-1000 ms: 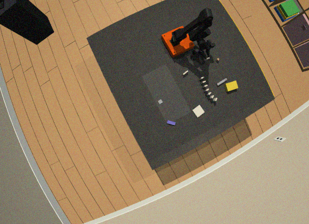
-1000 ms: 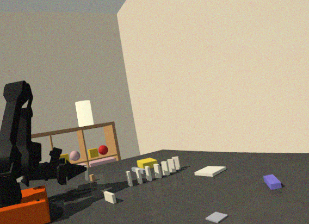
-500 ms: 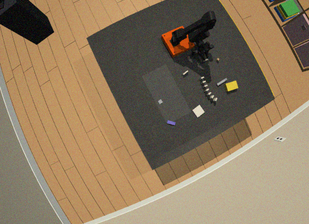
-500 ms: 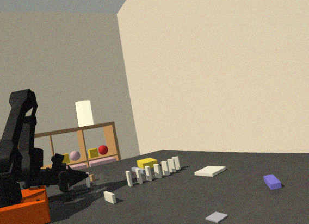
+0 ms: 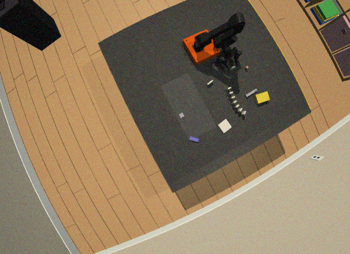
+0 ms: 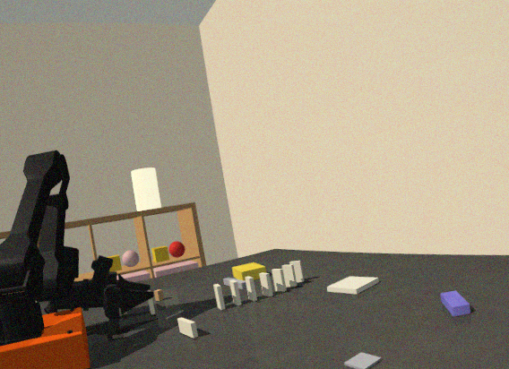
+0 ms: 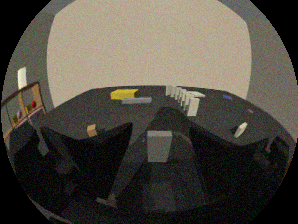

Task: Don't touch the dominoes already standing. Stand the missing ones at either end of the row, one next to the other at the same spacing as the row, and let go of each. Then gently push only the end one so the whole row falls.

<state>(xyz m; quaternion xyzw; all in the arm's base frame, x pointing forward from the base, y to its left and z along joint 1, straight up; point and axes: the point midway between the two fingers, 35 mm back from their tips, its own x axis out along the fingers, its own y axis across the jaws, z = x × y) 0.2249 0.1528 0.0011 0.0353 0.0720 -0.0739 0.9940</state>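
My gripper tip is 4 cm short of the small tan cube, 11 cm to the right of it and 4 cm above it. From my gripper tip the other things lie so: white tile: 32 cm ahead, 27 cm to the right, 5 cm below; grey bar: 22 cm ahead, 4 cm to the left, 4 cm below; yellow block: 30 cm ahead, 9 cm to the left, 4 cm below.
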